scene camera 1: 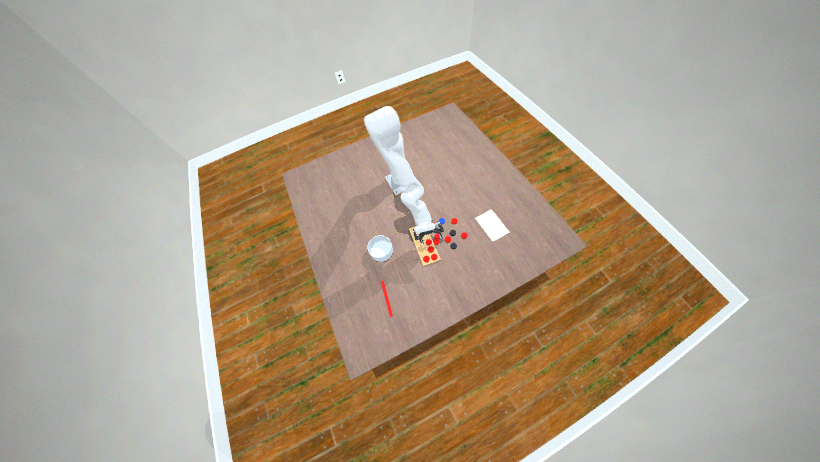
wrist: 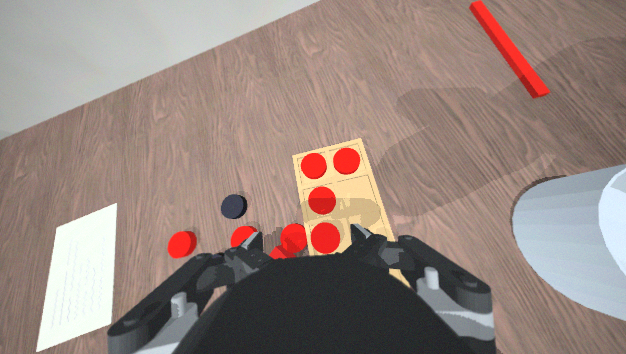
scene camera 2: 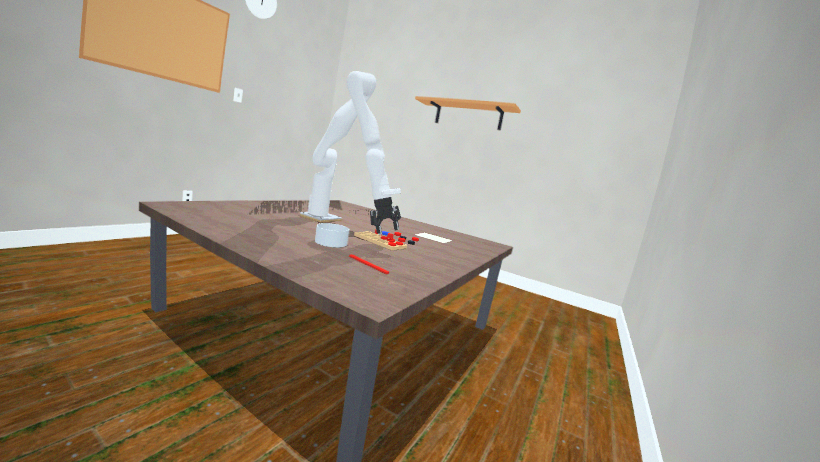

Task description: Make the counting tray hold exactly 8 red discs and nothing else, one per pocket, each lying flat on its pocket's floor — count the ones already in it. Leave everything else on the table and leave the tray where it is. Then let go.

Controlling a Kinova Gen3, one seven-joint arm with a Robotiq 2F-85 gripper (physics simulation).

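Observation:
The wooden tray (scene camera 1: 424,253) (scene camera 2: 361,234) (wrist: 357,187) has two rows of pockets. In the wrist view, red discs (wrist: 313,166) (wrist: 346,161) fill its far end pair, and two more discs (wrist: 322,200) (wrist: 325,237) sit in the row behind the left one. Its near end is hidden by the gripper. Another red disc (wrist: 294,238) is at the tray's left edge, overlapping a partly hidden one (wrist: 281,252); whether it touches the rim is unclear. My gripper (scene camera 1: 429,237) (scene camera 2: 386,230) (wrist: 307,237) is open and empty, above the tray's left side. Loose red discs (wrist: 182,244) (wrist: 244,236) lie left.
Black discs (scene camera 1: 452,233) (scene camera 1: 453,245), a blue disc (scene camera 1: 441,220) and a red disc (scene camera 1: 453,220) lie beside the tray. A pale bowl (scene camera 1: 379,248) (scene camera 2: 332,235) stands across the tray from them. A red bar (scene camera 1: 387,299) (wrist: 510,50) and a white sheet (scene camera 1: 492,224) (wrist: 80,280) lie farther out.

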